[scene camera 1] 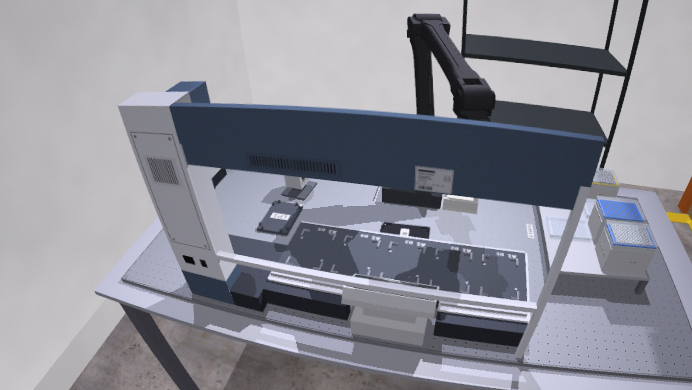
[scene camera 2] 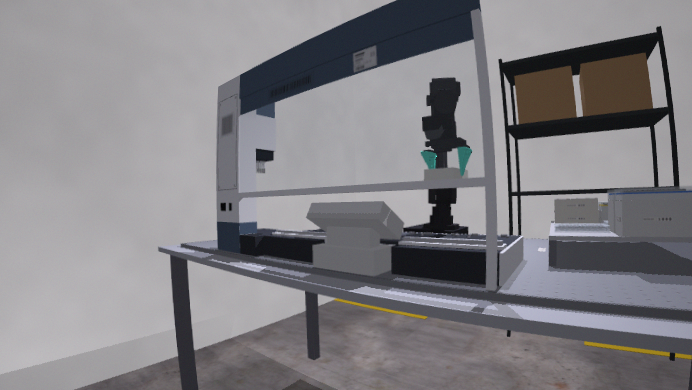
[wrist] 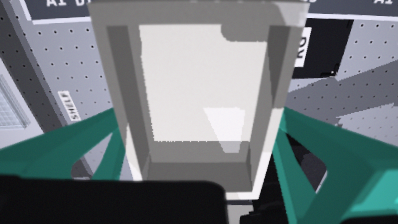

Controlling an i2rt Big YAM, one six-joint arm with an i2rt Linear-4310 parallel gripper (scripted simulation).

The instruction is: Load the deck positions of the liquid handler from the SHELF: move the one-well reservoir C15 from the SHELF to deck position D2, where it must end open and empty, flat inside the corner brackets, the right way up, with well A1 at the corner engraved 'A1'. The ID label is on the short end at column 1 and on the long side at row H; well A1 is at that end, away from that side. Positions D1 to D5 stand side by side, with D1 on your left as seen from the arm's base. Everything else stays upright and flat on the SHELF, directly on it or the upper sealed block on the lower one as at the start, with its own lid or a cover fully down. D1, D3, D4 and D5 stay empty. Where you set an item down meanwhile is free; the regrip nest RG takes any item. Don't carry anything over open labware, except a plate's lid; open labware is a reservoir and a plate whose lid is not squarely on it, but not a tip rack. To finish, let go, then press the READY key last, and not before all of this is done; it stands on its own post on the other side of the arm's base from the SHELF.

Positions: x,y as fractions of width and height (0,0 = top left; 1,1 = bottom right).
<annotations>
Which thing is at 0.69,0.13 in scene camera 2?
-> A white gantry post.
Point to a shelf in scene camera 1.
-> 0.84,0.66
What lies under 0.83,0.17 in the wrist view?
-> A black regrip nest RG.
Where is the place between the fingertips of the gripper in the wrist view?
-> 0.50,0.50
</annotations>
